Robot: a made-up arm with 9 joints. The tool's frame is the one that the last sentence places.
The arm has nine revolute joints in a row. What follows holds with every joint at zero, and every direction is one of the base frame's.
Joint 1 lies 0.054 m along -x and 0.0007 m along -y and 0.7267 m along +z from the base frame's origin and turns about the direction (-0.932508, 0.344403, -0.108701), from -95.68 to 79.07 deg.
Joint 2 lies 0.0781 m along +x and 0.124 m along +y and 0.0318 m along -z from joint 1 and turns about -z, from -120.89 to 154.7 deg.
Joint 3 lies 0.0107 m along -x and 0.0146 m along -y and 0.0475 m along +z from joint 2 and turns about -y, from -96.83 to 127.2 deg.
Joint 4 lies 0.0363 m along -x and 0.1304 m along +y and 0.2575 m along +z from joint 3 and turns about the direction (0.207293, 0.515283, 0.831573), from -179.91 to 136.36 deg.
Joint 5 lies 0.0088 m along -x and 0.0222 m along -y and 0.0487 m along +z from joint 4 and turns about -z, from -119.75 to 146.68 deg.
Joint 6 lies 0.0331 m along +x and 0.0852 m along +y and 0.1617 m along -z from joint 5 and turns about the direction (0.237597, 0.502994, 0.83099), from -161 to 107.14 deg.
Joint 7 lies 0.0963 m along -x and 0.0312 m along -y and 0.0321 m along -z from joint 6 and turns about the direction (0.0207, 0.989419, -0.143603), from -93.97 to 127.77 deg.
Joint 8 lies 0.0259 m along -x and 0.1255 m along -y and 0.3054 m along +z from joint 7 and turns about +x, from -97.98 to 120.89 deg.
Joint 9 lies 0.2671 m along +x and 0.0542 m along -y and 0.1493 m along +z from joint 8 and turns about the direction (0.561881, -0.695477, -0.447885), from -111.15 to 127.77 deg.
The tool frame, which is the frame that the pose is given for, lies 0.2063 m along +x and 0.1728 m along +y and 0.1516 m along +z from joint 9; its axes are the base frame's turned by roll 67.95, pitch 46.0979 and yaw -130.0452 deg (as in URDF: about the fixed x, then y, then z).
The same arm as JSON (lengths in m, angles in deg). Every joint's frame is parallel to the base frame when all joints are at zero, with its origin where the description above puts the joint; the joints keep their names.
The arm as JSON. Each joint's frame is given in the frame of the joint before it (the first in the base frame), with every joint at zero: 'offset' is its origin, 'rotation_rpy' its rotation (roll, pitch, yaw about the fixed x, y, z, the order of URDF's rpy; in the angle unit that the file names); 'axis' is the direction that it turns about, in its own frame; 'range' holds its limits. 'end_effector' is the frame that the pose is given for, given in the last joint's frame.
{
  "length_unit": "m",
  "angle_unit": "deg",
  "chain": [
    {
      "id": "joint 1",
      "offset": [
        -0.054,
        -0.0007,
        0.7267
      ],
      "rotation_rpy": [
        0.0,
        0.0,
        0.0
      ],
      "axis": [
        -0.932508,
        0.344403,
        -0.108701
      ],
      "range": [
        -95.68,
        79.07
      ]
    },
    {
      "id": "joint 2",
      "offset": [
        0.0781,
        0.124,
        -0.0318
      ],
      "rotation_rpy": [
        0.0,
        0.0,
        0.0
      ],
      "axis": "-z",
      "range": [
        -120.89,
        154.7
      ]
    },
    {
      "id": "joint 3",
      "offset": [
        -0.0107,
        -0.0146,
        0.0475
      ],
      "rotation_rpy": [
        0.0,
        0.0,
        0.0
      ],
      "axis": "-y",
      "range": [
        -96.83,
        127.2
      ]
    },
    {
      "id": "joint 4",
      "offset": [
        -0.0363,
        0.1304,
        0.2575
      ],
      "rotation_rpy": [
        0.0,
        0.0,
        0.0
      ],
      "axis": [
        0.207293,
        0.515283,
        0.831573
      ],
      "range": [
        -179.91,
        136.36
      ]
    },
    {
      "id": "joint 5",
      "offset": [
        -0.0088,
        -0.0222,
        0.0487
      ],
      "rotation_rpy": [
        0.0,
        0.0,
        0.0
      ],
      "axis": "-z",
      "range": [
        -119.75,
        146.68
      ]
    },
    {
      "id": "joint 6",
      "offset": [
        0.0331,
        0.0852,
        -0.1617
      ],
      "rotation_rpy": [
        0.0,
        0.0,
        0.0
      ],
      "axis": [
        0.237597,
        0.502994,
        0.83099
      ],
      "range": [
        -161.0,
        107.14
      ]
    },
    {
      "id": "joint 7",
      "offset": [
        -0.0963,
        -0.0312,
        -0.0321
      ],
      "rotation_rpy": [
        0.0,
        0.0,
        0.0
      ],
      "axis": [
        0.0207,
        0.989419,
        -0.143603
      ],
      "range": [
        -93.97,
        127.77
      ]
    },
    {
      "id": "joint 8",
      "offset": [
        -0.0259,
        -0.1255,
        0.3054
      ],
      "rotation_rpy": [
        0.0,
        0.0,
        0.0
      ],
      "axis": "+x",
      "range": [
        -97.98,
        120.89
      ]
    },
    {
      "id": "joint 9",
      "offset": [
        0.2671,
        -0.0542,
        0.1493
      ],
      "rotation_rpy": [
        0.0,
        0.0,
        0.0
      ],
      "axis": [
        0.561881,
        -0.695477,
        -0.447885
      ],
      "range": [
        -111.15,
        127.77
      ]
    }
  ],
  "end_effector": {
    "offset": [
      0.2063,
      0.1728,
      0.1516
    ],
    "rotation_rpy": [
      67.95,
      46.1,
      -130.05
    ]
  }
}

